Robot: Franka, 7 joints.
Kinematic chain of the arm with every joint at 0, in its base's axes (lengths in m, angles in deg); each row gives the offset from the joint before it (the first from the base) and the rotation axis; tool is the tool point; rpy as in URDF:
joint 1: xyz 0 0 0.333 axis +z
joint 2: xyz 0 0 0 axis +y
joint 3: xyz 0 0 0.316 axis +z
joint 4: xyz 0.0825 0 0 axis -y
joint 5: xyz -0.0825 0 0.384 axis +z
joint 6: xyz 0 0 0 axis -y
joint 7: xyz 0.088 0 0 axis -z
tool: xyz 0 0 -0.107 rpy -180 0 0
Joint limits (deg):
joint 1: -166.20..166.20
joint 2: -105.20..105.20
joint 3: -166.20..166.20
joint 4: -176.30..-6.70
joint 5: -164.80..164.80
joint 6: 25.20..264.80
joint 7: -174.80..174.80
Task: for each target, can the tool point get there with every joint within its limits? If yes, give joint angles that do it. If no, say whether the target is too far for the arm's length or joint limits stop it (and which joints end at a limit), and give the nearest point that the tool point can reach.
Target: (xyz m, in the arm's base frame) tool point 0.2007 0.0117 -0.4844
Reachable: no: joint limits stop it (at a limit: joint 2) | nearest point 0.2167 0.0126 -0.3566 | short by 0.129 m
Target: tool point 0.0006 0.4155 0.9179
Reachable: yes | joints -46.12 -77.67 21.92 -92.47 117.03 101.28 -46.49
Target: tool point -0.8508 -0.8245 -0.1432
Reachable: no: too far | nearest point -0.5716 -0.5540 0.0131 | short by 0.419 m
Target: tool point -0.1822 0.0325 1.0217
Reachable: yes | joints 67.05 -15.21 88.57 -25.86 -82.89 43.78 123.22
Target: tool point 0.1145 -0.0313 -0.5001
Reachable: no: joint limits stop it (at a limit: joint 2) | nearest point 0.1511 -0.0413 -0.3454 | short by 0.159 m
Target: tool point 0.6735 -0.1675 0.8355
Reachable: yes | joints -24.35 37.46 27.30 -32.43 -5.68 152.55 -141.73
